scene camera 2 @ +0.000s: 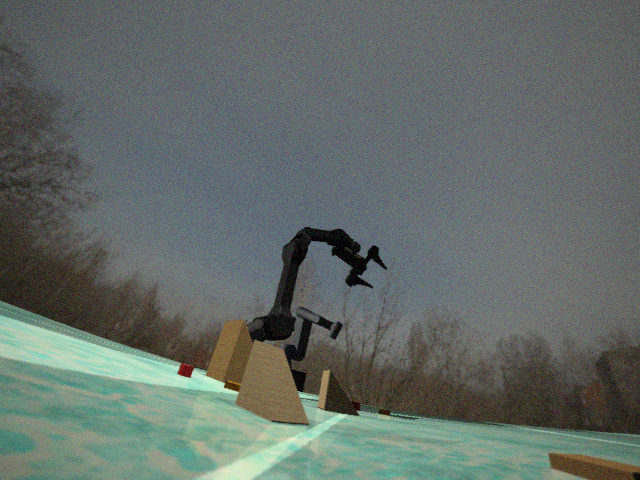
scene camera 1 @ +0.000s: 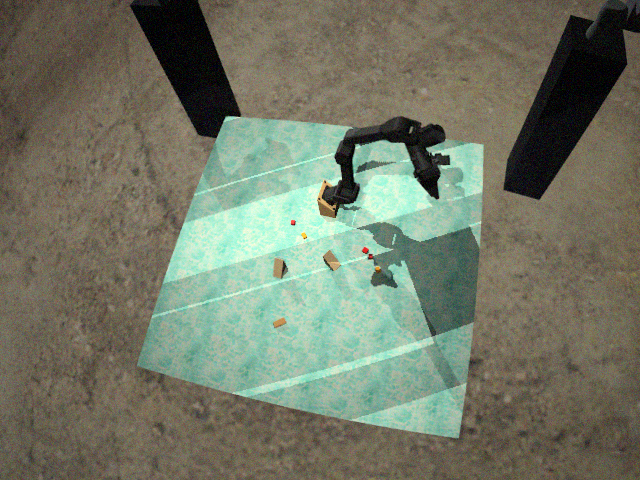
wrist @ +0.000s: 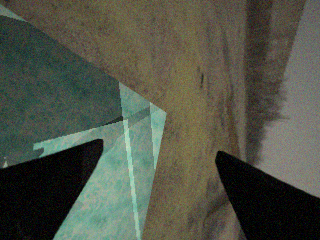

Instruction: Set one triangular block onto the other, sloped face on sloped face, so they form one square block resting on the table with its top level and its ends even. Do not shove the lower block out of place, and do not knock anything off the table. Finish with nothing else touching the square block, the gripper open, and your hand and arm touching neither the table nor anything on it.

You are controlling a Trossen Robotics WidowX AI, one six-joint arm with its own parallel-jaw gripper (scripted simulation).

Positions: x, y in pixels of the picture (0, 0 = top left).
Labels:
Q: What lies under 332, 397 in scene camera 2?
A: A tan triangular block.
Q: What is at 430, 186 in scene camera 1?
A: My gripper.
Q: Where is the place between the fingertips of my gripper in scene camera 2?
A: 380, 278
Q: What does my gripper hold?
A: Nothing.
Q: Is my gripper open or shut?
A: Open.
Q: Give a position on a tan triangular block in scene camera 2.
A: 268, 389

